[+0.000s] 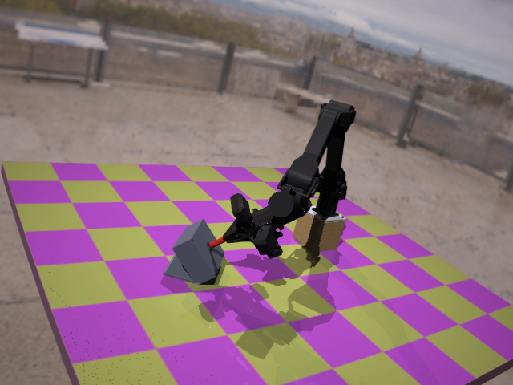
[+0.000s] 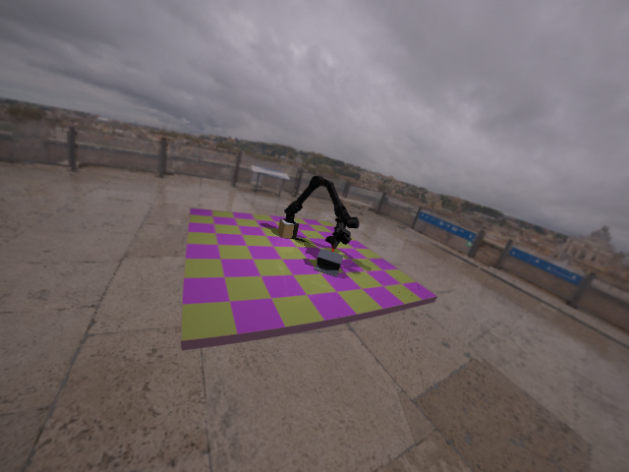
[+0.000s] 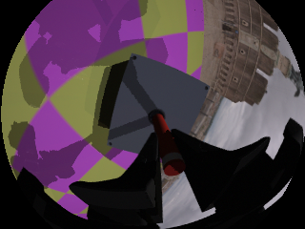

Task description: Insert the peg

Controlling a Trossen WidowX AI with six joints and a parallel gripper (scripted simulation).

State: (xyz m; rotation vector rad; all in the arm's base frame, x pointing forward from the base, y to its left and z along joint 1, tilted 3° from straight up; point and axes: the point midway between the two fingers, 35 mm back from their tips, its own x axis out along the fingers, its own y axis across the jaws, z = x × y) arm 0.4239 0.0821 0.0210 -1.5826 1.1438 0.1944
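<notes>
My gripper tip is 4 cm short of the sloped panel, 4 cm to the left of it and 5 cm above it. The rest, counted from my gripper tip: red peg: 1 cm behind, 1 cm to the left, 1 cm above.
</notes>
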